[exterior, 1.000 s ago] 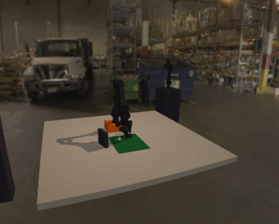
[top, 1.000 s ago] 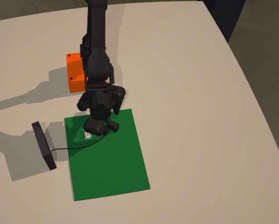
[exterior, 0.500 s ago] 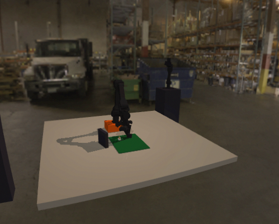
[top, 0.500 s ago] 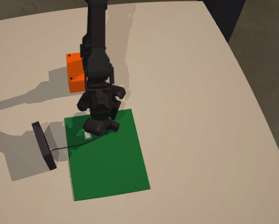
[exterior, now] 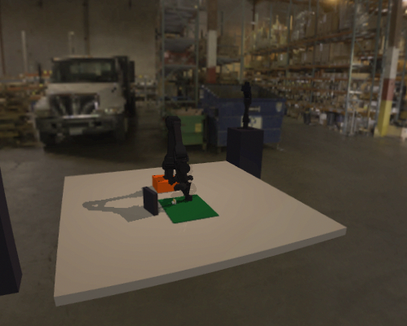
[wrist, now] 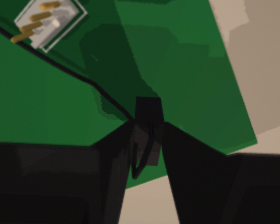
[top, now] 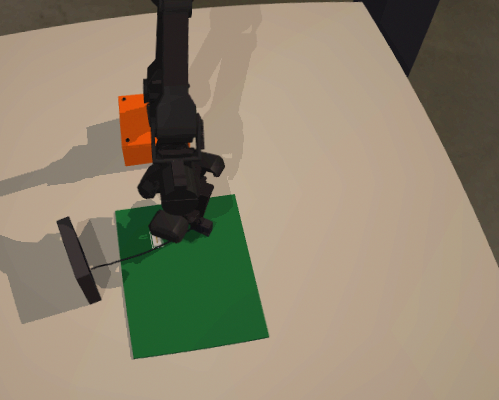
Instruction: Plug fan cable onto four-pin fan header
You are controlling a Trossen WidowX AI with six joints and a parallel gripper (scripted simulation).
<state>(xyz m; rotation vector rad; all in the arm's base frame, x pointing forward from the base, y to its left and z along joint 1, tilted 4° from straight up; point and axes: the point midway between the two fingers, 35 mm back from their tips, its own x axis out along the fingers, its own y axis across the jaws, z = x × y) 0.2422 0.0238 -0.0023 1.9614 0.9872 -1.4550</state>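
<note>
Right now the white four-pin fan header is 10 mm ahead of my gripper tip, 80 mm to the right of it and 20 mm below it. The rest, counted from my gripper tip: black fan (60 mm ahead, 220 mm to the right, 30 mm above); then green board (90 mm ahead, 40 mm to the right, 40 mm below); then black plug (10 mm ahead, 10 mm to the left).
</note>
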